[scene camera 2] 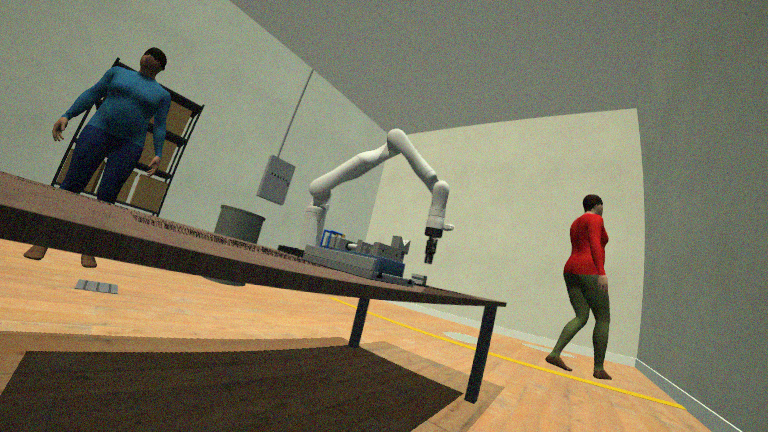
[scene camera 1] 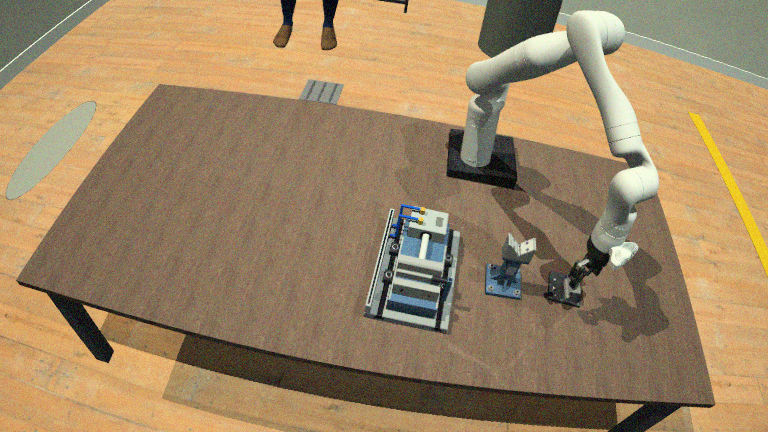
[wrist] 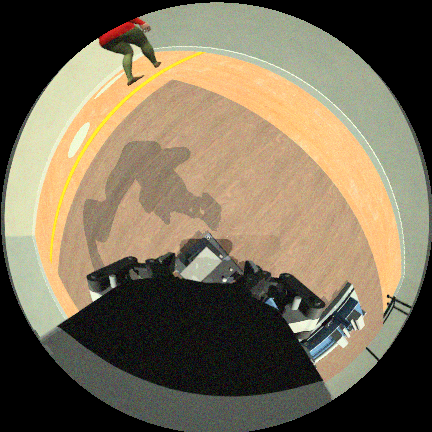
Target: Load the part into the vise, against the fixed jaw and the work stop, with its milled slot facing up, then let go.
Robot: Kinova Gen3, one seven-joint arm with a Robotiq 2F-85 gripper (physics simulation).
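Places are measured from the arm's base along level axes (x right, y back, z down), in centimetres.
Pixels of known places: gripper, between the fingertips: [scene camera 2: 427, 263] [scene camera 1: 583, 280] [wrist: 208, 265]; arm's base, origin of its link: [scene camera 1: 475, 157].
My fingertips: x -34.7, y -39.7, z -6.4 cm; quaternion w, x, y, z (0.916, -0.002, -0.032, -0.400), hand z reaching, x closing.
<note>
Ahead of a thing's pixels: the offset from my fingertips to its middle. "pt": to the spot under its first point.
The part, a light grey block {dx +0.4, dy +2.8, dz +7.0 cm} [scene camera 1: 573, 292] [scene camera 2: 418, 279] [wrist: 199, 266], sits on a dark plate with holes {dx +1.7, dy +3.5, dz +9.3 cm} [scene camera 1: 556, 294] [wrist: 226, 264] at the table's right. Its milled slot cannot be made out. My gripper [scene camera 1: 576, 276] [scene camera 2: 429, 261] [wrist: 208, 265] is open and empty, above the block, with a gap below its fingertips in the second scene view. In the wrist view the block shows between the spread fingers. The vise {dx +39.8, dy -6.3, dz +4.7 cm} [scene camera 1: 421, 264] [scene camera 2: 343, 261] [wrist: 327, 340] stands left of the plate; no part shows between its jaws.
A blue stand [scene camera 1: 503, 287] with a grey V-shaped top [scene camera 1: 519, 246] [scene camera 2: 398, 243] stands between vise and plate. Blue hoses {pt dx +45.8, dy +4.0, dz -1.2 cm} [scene camera 1: 410, 207] rise at the vise's rear. The arm's black base [scene camera 1: 504, 174] is farther back. A person in red [scene camera 2: 586, 247] [wrist: 120, 32] is beyond the table.
</note>
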